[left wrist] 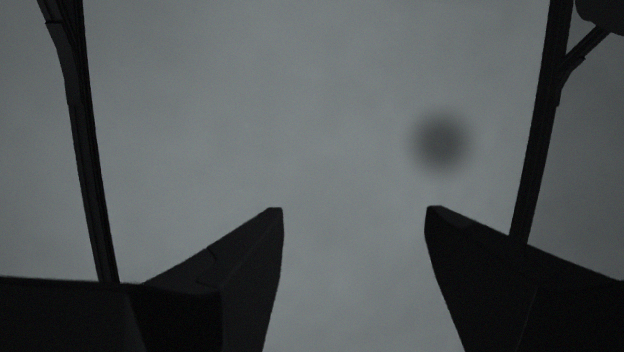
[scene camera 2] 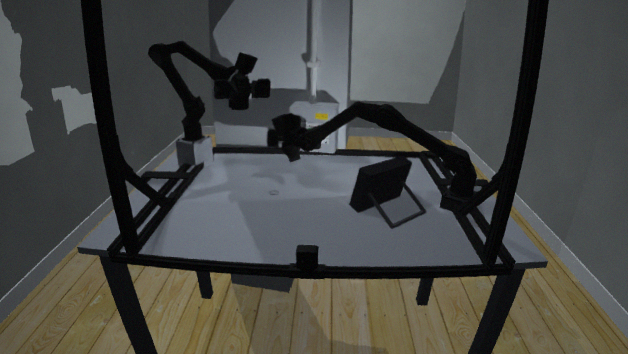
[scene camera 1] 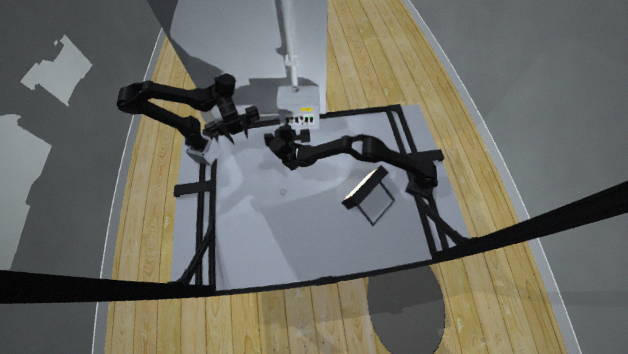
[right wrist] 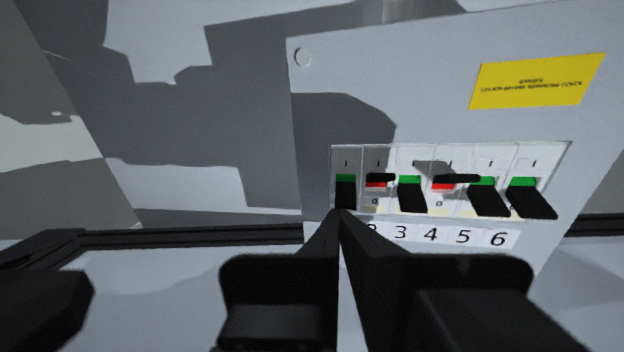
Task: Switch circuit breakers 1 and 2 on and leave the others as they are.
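Seen in the pictures: left gripper, between the fingertips: (left wrist: 354, 220) (scene camera 2: 245, 94) (scene camera 1: 240, 140); right gripper, between the fingertips: (scene camera 1: 286, 123) (right wrist: 337, 214); left arm's base, origin of its link: (scene camera 2: 193, 138) (scene camera 1: 199, 144); right arm's base, origin of its link: (scene camera 2: 461, 194) (scene camera 1: 422, 183).
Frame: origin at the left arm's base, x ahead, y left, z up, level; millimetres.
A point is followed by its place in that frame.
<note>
The pale breaker box (scene camera 1: 292, 100) {x 357, y 248, z 108 mm} (scene camera 2: 300, 106) {x 336, y 230, z 108 mm} (right wrist: 425, 90) {x 373, y 231, z 77 mm} stands at the table's back edge. In the right wrist view, breaker 1 (right wrist: 345, 195) {x 337, y 211, z 16 mm} has its black lever down with green showing above it. Breaker 2 (right wrist: 381, 178) {x 358, y 210, z 33 mm} has its lever up with red below. Breaker 3 (right wrist: 412, 197) {x 377, y 223, z 17 mm}, breaker 5 (right wrist: 489, 201) {x 416, y 234, z 16 mm} and breaker 6 (right wrist: 531, 202) {x 435, y 240, z 16 mm} are down; breaker 4 (right wrist: 457, 178) {x 395, y 221, z 33 mm} is up. My right gripper (right wrist: 337, 214) {x 334, y 203, z 5 mm} is shut and empty, its tips at the lower end of lever 1; contact is unclear. My left gripper (scene camera 1: 239, 139) {x 285, y -31, z 192 mm} (left wrist: 354, 220) {x 285, y -31, z 192 mm} is open and empty, left of the box.
A black panel (scene camera 1: 366, 188) {x 727, y -3, z 28 mm} (scene camera 2: 382, 182) {x 734, y -9, z -16 mm} leans on a wire stand at the right of the table. A pole (scene camera 1: 286, 30) {x 349, y 295, z 390 mm} (scene camera 2: 313, 45) {x 353, y 296, z 331 mm} rises above the box. Black frame bars run along the table edges. A small ring (scene camera 1: 283, 191) {x 404, y -57, z -102 mm} (scene camera 2: 274, 192) {x 412, y -70, z -101 mm} lies near the table's middle.
</note>
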